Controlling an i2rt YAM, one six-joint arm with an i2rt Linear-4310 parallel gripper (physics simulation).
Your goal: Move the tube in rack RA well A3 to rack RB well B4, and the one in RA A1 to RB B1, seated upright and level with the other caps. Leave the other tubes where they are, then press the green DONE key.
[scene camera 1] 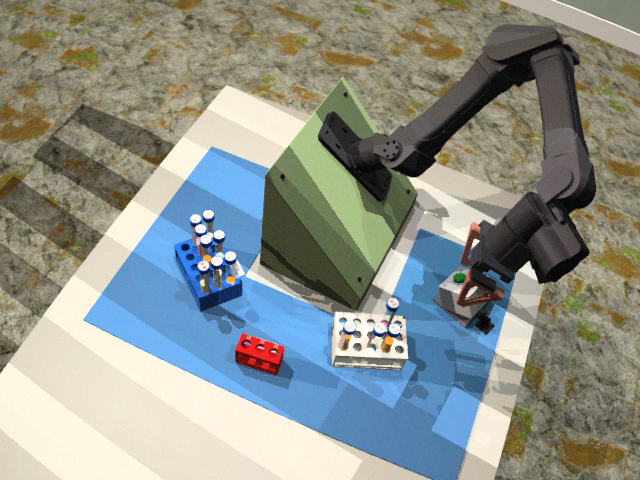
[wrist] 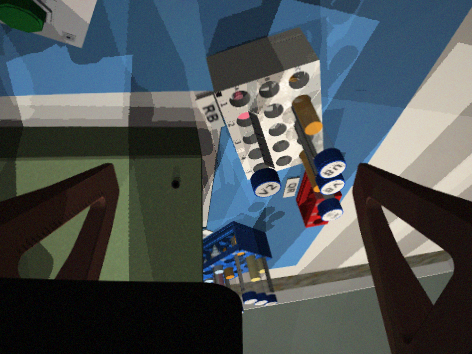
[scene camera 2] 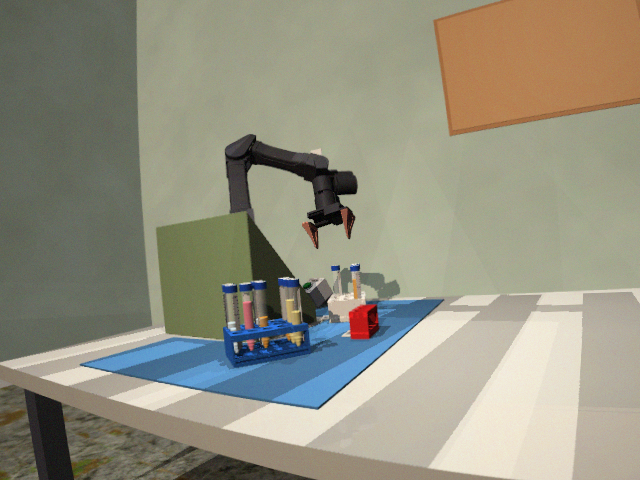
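Seen in the pictures: gripper, fingertip midpoint: (scene camera 1: pixel 461 284) (wrist: pixel 235 176) (scene camera 2: pixel 332 243); arm's base, link origin: (scene camera 1: pixel 355 158) (scene camera 2: pixel 214 259).
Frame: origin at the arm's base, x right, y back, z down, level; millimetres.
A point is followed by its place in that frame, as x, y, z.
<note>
The blue rack (scene camera 1: pixel 222 298) @[146, -298, 150] (scene camera 2: pixel 228 343) @[246, -217, 136] (wrist: pixel 252 242) @[145, -296, 138] holds several upright blue-capped tubes; its RA label and well letters are not readable. The white rack (scene camera 1: pixel 345 357) @[-103, -341, 124] (scene camera 2: pixel 345 311) @[-72, -301, 144] (wrist: pixel 262 57) @[-195, -270, 143], labelled RB in the wrist view, holds several blue-capped tubes, one in column A and others in column C. Its wells B1 (wrist: pixel 269 89) @[-152, -285, 155] and B4 (wrist: pixel 281 146) @[-102, -297, 125] look empty. The green key (scene camera 1: pixel 459 278) @[-260, -121, 97] (scene camera 2: pixel 307 285) @[-256, -120, 101] (wrist: pixel 21 18) @[-261, -118, 97] tops a grey box. My gripper (scene camera 1: pixel 464 284) @[-247, -213, -13] (scene camera 2: pixel 333 243) @[-247, -213, -13] (wrist: pixel 235 176) @[-247, -213, -13] is open and empty, high above the mat near the box and white rack.
A red three-hole rack (scene camera 1: pixel 259 353) @[37, -391, 118] (scene camera 2: pixel 363 322) @[79, -392, 137] (wrist: pixel 311 202) @[22, -363, 126] stands on the blue mat (scene camera 1: pixel 310 395) @[-67, -412, 168] (scene camera 2: pixel 289 390) @[335, -375, 168] between the racks, near the QR label (wrist: pixel 291 187) @[40, -350, 166]. The tall green wedge mount (scene camera 1: pixel 310 222) @[29, -182, -2] (scene camera 2: pixel 201 279) @[94, -38, 41] (wrist: pixel 165 215) @[-60, -173, 87] rises behind them and fills the wrist view's left side.
</note>
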